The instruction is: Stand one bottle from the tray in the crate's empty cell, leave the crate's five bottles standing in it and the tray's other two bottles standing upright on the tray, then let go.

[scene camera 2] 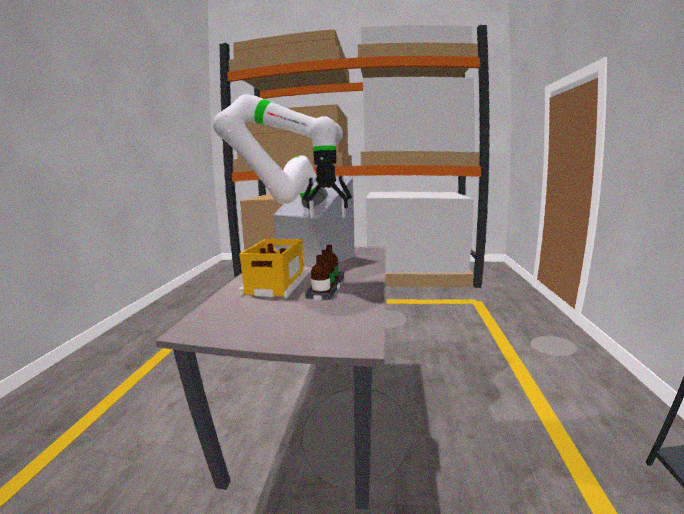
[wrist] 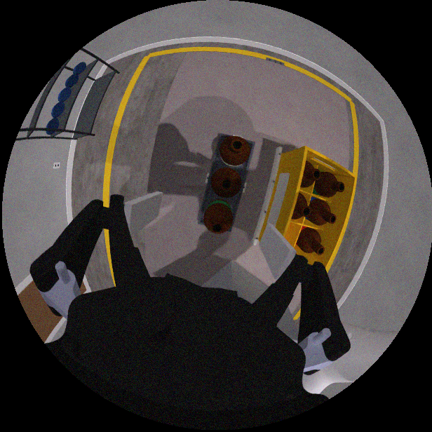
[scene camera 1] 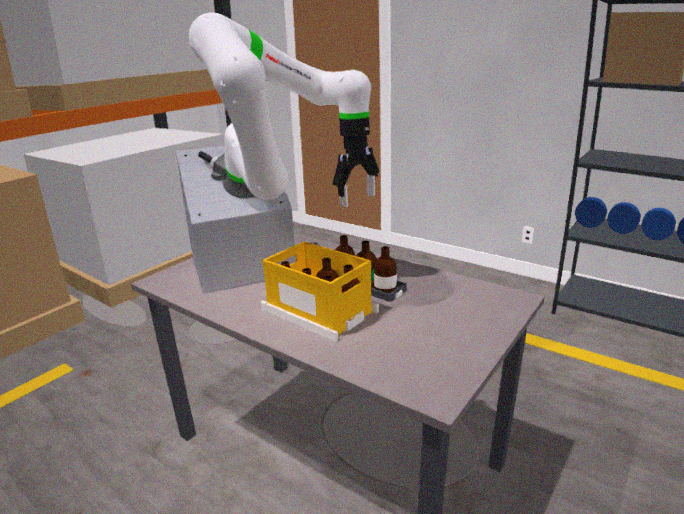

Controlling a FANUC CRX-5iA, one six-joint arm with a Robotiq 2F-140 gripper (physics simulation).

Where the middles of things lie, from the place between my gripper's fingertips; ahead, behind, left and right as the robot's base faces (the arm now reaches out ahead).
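The white-label bottle point(scene camera 1: 385, 267) is 210 mm below my hand, and it is also 50 mm to the right of my hand and 110 mm ahead of it.
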